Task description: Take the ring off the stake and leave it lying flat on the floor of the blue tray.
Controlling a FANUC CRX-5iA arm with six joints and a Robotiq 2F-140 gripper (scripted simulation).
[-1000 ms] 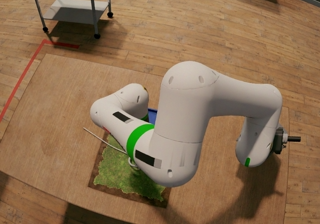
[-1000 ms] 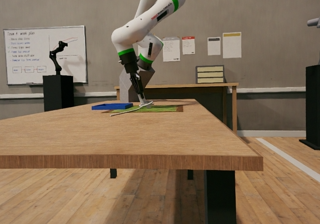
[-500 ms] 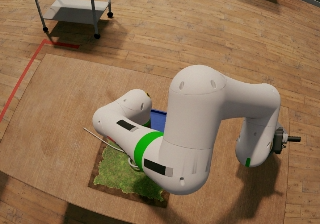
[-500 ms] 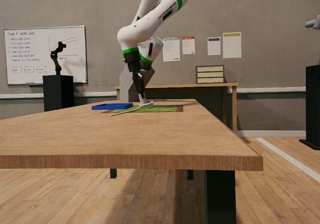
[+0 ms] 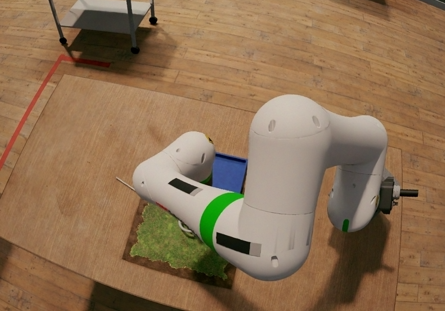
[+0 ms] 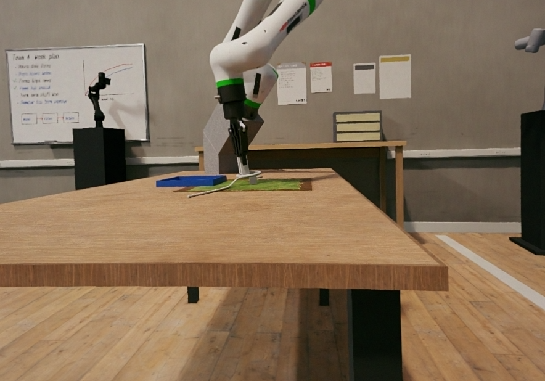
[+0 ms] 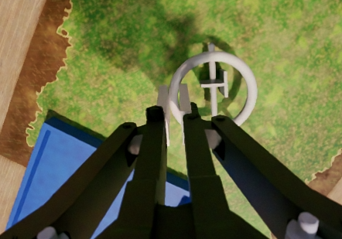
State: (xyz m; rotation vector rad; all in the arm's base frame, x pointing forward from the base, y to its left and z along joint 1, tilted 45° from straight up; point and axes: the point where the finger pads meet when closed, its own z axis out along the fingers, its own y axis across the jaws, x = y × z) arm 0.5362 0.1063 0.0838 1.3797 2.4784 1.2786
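My hand is 180 mm to the left of the blue tray and 50 mm above it. Round my hand: short stake: 30 mm ahead, 40 mm to the left, 50 mm below; grass mat: 30 mm ahead, 40 mm to the left, 70 mm below; ring: 30 mm ahead, 30 mm to the left, 30 mm below.
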